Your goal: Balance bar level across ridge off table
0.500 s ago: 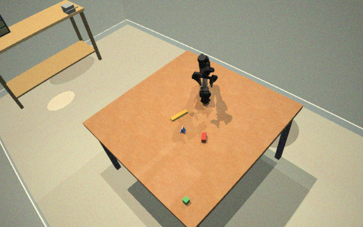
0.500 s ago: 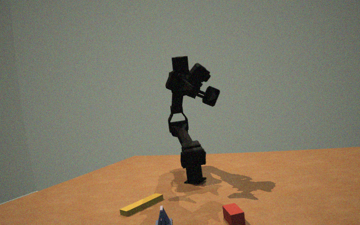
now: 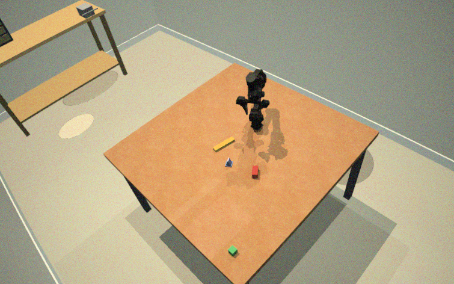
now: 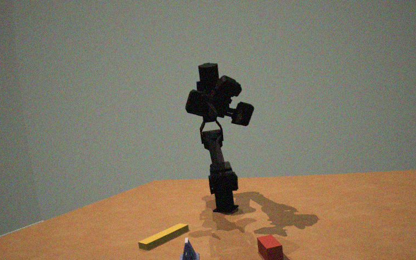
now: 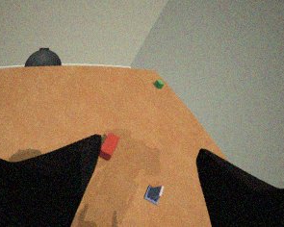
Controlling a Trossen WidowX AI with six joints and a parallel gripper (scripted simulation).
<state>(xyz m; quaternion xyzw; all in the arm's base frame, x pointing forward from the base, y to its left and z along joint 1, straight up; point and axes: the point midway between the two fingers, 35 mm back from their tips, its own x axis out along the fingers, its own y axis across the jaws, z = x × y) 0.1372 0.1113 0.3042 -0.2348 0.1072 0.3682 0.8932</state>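
Right now my gripper tip is 10 cm short of the yellow bar, 18 cm to the left of it and 28 cm above it. Round my gripper tip: red block: 14 cm ahead, 12 cm to the left, 28 cm below; green cube: 58 cm ahead, 37 cm to the left, 28 cm below.
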